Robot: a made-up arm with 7 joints. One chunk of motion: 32 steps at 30 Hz.
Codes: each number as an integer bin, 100 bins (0 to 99) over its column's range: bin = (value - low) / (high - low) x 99, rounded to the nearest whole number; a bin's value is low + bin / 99 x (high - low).
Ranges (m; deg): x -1.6..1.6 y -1.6..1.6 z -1.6..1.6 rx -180..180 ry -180..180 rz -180..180
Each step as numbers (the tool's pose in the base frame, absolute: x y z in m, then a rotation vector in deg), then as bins.
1 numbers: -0.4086 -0.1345 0.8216 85.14 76.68 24.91
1 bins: 37 45 75 73 71 56
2 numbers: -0.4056 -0.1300 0.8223 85.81 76.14 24.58
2 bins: 37 45 75 73 70 56
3 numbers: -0.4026 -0.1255 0.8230 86.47 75.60 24.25
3 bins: 37 46 75 73 70 56
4 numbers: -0.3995 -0.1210 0.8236 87.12 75.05 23.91
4 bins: 37 46 75 73 70 56
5 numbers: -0.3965 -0.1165 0.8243 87.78 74.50 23.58
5 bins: 37 46 75 74 70 56
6 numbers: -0.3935 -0.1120 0.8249 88.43 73.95 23.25
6 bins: 37 46 75 74 70 56
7 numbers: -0.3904 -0.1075 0.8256 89.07 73.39 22.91
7 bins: 37 46 75 74 70 56
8 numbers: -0.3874 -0.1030 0.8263 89.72 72.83 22.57
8 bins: 38 46 75 74 70 56
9 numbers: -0.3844 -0.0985 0.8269 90.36 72.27 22.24
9 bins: 38 46 75 74 69 56
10 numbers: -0.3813 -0.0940 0.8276 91.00 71.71 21.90
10 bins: 38 47 75 75 69 56
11 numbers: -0.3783 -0.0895 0.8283 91.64 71.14 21.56
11 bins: 38 47 75 75 69 55
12 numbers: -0.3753 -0.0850 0.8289 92.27 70.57 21.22
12 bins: 38 47 75 75 69 55
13 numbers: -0.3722 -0.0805 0.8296 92.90 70.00 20.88
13 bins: 38 47 75 75 69 55
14 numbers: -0.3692 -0.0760 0.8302 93.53 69.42 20.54
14 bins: 38 47 75 75 69 55
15 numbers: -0.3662 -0.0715 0.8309 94.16 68.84 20.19
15 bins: 38 47 75 75 68 55
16 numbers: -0.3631 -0.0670 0.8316 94.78 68.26 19.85
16 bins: 38 47 75 76 68 55
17 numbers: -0.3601 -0.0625 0.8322 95.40 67.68 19.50
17 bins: 38 48 75 76 68 55
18 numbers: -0.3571 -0.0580 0.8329 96.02 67.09 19.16
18 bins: 38 48 75 76 68 55
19 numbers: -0.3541 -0.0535 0.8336 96.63 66.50 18.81
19 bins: 39 48 75 76 68 55
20 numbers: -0.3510 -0.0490 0.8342 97.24 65.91 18.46
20 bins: 39 48 75 76 68 55
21 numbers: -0.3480 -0.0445 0.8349 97.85 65.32 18.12
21 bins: 39 48 75 76 67 54
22 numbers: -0.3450 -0.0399 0.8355 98.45 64.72 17.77
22 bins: 39 48 75 77 67 54
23 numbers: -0.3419 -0.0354 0.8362 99.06 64.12 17.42
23 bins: 39 48 75 77 67 54
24 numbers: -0.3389 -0.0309 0.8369 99.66 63.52 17.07
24 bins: 39 49 75 77 67 54
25 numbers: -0.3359 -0.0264 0.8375 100.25 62.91 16.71
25 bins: 39 49 75 77 67 54
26 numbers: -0.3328 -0.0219 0.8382 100.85 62.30 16.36
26 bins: 39 49 75 77 67 54
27 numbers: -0.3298 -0.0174 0.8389 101.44 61.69 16.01
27 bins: 39 49 75 77 66 54
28 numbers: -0.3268 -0.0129 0.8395 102.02 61.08 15.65
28 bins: 39 49 75 78 66 54
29 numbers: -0.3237 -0.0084 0.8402 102.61 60.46 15.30
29 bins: 39 49 75 78 66 54
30 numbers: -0.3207 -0.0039 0.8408 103.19 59.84 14.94
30 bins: 40 49 76 78 66 54
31 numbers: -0.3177 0.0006 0.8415 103.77 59.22 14.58
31 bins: 40 50 76 78 66 54
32 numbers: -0.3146 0.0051 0.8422 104.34 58.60 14.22
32 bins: 40 50 76 78 66 53
